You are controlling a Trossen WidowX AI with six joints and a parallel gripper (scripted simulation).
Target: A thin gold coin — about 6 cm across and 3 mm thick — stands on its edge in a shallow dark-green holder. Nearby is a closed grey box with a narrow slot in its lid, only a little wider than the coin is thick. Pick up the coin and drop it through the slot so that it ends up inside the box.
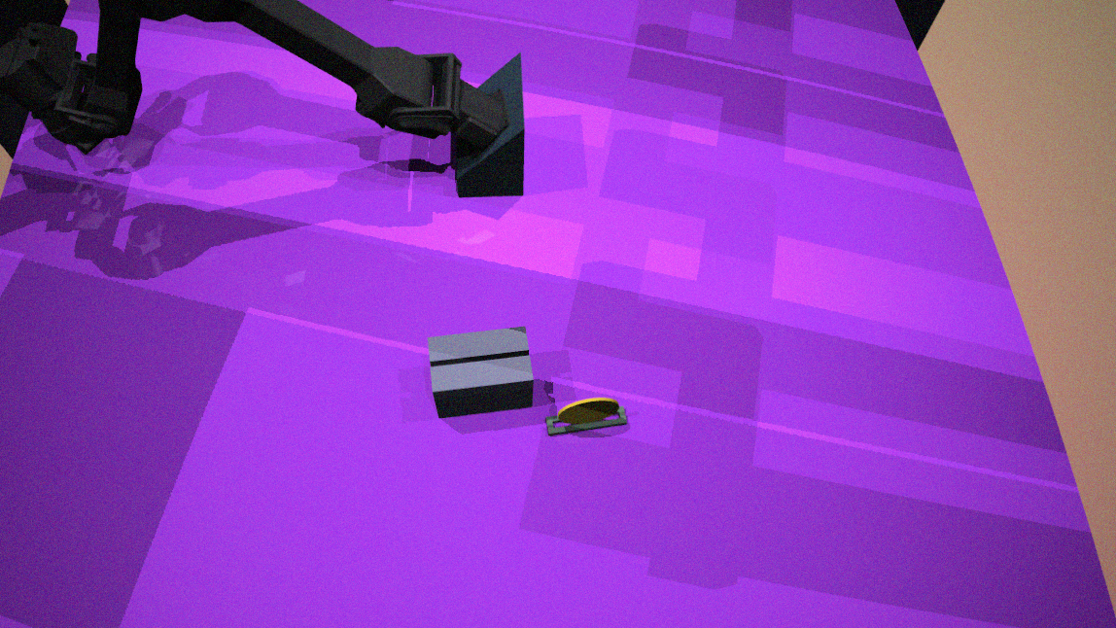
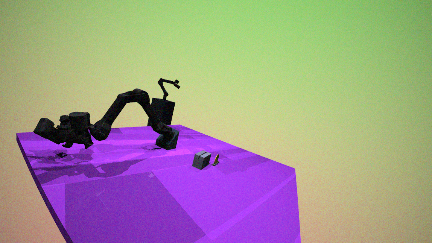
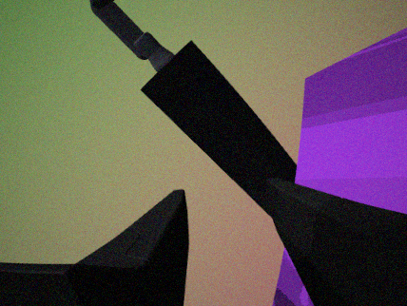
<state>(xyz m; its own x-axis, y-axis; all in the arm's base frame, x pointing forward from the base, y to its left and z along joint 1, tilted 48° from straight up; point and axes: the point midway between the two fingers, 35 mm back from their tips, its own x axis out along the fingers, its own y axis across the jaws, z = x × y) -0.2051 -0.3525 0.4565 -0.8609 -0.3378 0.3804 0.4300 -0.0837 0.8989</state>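
Now: the gold coin 59 cm ahead of my gripper tip, 64 cm to the left of it and 6 cm below it.
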